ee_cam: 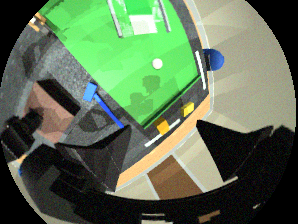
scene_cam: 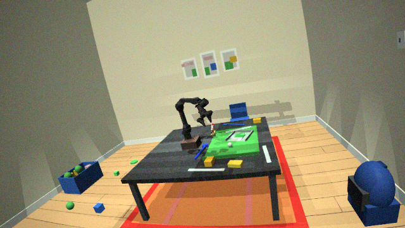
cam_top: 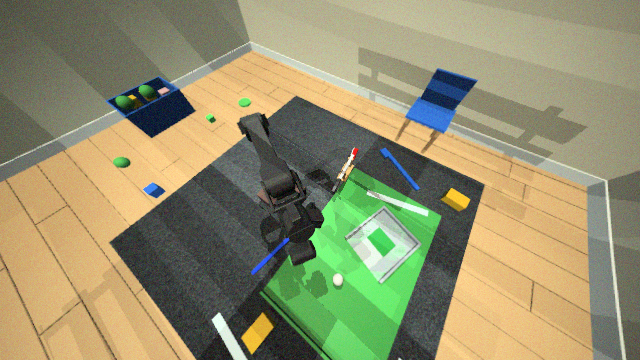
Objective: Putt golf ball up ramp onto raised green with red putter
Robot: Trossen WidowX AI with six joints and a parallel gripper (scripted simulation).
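The blue putter lies 12 cm behind my gripper tip, 1 cm to the right of it and 24 cm below it. From my gripper tip the other things lie so: white golf ball: 16 cm ahead, 23 cm below; green mat: 19 cm ahead, 15 cm to the left, 25 cm below; red putter: 4 cm behind, 46 cm to the left, 19 cm below.
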